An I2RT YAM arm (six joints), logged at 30 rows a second.
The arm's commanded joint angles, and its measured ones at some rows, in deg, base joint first. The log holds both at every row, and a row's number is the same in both.
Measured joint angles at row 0: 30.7 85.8 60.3 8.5 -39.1 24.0
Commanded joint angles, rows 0 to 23: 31.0 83.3 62.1 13.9 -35.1 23.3; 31.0 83.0 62.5 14.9 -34.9 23.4; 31.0 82.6 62.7 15.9 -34.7 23.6; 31.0 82.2 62.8 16.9 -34.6 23.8; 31.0 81.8 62.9 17.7 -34.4 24.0; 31.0 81.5 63.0 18.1 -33.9 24.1; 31.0 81.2 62.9 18.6 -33.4 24.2; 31.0 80.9 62.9 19.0 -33.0 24.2; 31.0 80.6 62.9 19.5 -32.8 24.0; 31.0 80.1 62.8 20.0 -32.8 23.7; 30.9 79.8 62.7 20.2 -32.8 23.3; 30.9 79.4 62.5 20.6 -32.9 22.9; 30.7 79.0 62.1 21.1 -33.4 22.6; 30.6 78.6 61.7 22.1 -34.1 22.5; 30.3 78.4 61.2 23.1 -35.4 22.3; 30.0 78.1 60.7 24.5 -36.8 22.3; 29.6 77.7 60.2 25.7 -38.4 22.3; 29.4 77.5 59.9 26.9 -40.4 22.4; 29.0 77.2 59.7 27.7 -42.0 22.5; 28.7 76.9 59.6 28.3 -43.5 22.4; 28.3 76.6 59.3 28.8 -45.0 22.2; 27.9 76.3 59.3 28.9 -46.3 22.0; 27.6 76.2 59.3 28.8 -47.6 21.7; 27.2 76.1 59.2 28.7 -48.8 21.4
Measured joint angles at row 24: 28.6 77.6 60.1 25.2 -41.2 23.1
